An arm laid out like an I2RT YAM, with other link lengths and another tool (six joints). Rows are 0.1 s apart.
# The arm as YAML. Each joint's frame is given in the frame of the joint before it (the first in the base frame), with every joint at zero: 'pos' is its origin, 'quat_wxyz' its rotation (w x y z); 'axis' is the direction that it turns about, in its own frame. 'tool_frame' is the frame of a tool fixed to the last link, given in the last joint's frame.
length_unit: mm
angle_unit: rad
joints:
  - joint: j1
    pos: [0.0, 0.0, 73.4]
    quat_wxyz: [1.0, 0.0, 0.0, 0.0]
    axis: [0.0, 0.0, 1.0]
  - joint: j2
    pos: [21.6, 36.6, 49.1]
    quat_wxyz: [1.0, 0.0, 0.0, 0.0]
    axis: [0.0, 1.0, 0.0]
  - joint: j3
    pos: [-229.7, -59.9, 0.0]
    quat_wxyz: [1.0, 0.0, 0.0, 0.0]
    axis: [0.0, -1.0, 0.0]
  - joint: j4
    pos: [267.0, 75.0, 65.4]
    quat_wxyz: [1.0, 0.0, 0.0, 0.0]
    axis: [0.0, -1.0, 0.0]
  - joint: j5
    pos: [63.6, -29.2, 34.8]
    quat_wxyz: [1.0, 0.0, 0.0, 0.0]
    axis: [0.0, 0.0, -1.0]
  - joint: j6
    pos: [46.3, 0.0, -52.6]
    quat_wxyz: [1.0, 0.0, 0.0, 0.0]
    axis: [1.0, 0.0, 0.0]
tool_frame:
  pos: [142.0, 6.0, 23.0]
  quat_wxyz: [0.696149, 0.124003, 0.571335, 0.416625]
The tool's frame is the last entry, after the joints.
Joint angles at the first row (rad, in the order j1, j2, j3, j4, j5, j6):
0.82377, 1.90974, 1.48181, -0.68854, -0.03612, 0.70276
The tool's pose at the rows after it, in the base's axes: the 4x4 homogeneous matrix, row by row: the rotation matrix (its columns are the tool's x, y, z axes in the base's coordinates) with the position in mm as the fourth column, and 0 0 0 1 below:
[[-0.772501 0.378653 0.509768 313.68], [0.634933 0.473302 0.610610 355.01], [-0.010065 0.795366 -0.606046 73.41], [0 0 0 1]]
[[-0.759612 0.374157 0.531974 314.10], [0.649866 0.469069 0.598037 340.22], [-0.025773 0.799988 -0.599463 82.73], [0 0 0 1]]
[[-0.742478 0.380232 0.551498 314.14], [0.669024 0.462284 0.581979 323.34], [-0.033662 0.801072 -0.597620 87.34], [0 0 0 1]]
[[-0.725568 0.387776 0.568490 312.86], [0.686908 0.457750 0.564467 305.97], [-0.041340 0.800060 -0.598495 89.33], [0 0 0 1]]
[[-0.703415 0.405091 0.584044 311.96], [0.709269 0.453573 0.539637 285.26], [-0.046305 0.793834 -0.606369 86.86], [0 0 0 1]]
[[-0.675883 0.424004 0.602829 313.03], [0.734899 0.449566 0.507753 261.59], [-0.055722 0.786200 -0.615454 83.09], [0 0 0 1]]
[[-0.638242 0.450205 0.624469 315.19], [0.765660 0.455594 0.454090 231.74], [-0.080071 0.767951 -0.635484 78.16], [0 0 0 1]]
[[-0.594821 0.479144 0.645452 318.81], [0.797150 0.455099 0.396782 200.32], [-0.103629 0.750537 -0.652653 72.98], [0 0 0 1]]
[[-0.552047 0.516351 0.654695 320.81], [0.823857 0.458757 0.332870 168.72], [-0.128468 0.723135 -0.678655 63.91], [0 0 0 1]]
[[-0.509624 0.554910 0.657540 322.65], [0.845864 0.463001 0.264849 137.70], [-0.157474 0.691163 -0.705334 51.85], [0 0 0 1]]
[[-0.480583 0.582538 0.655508 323.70], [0.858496 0.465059 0.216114 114.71], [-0.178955 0.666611 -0.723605 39.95], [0 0 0 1]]
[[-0.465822 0.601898 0.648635 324.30], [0.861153 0.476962 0.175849 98.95], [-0.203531 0.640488 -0.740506 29.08], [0 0 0 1]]
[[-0.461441 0.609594 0.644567 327.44], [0.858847 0.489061 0.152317 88.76], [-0.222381 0.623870 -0.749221 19.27], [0 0 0 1]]
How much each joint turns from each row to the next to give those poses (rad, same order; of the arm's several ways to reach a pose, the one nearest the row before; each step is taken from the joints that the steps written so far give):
-0.01179, -0.05486, -0.03519, -0.00853, 0.01329, -0.00613
-0.01686, -0.06016, -0.04294, -0.00816, 0.01471, -0.00442
-0.02295, -0.05769, -0.05161, -0.00345, 0.00811, -0.00114
-0.02327, -0.05719, -0.05645, -0.00154, 0.00753, -0.00231
-0.03247, -0.05400, -0.06287, -0.00080, 0.00476, -0.00301
-0.04261, -0.05158, -0.06247, -0.00017, 0.00720, -0.00843
-0.05291, -0.04634, -0.05490, -0.01626, 0.02274, -0.01341
-0.06471, -0.04059, -0.05059, -0.01145, 0.01977, -0.01832
-0.06720, -0.02282, -0.04399, -0.01241, 0.02161, -0.02209
-0.06799, -0.00577, -0.04058, -0.00070, 0.02672, -0.02495
-0.05379, 0.00448, -0.03496, 0.01508, 0.01887, -0.02421
-0.03192, 0.01894, -0.01983, 0.01496, 0.02462, -0.01992
-0.02408, 0.02701, -0.01149, 0.02747, 0.01635, -0.02312

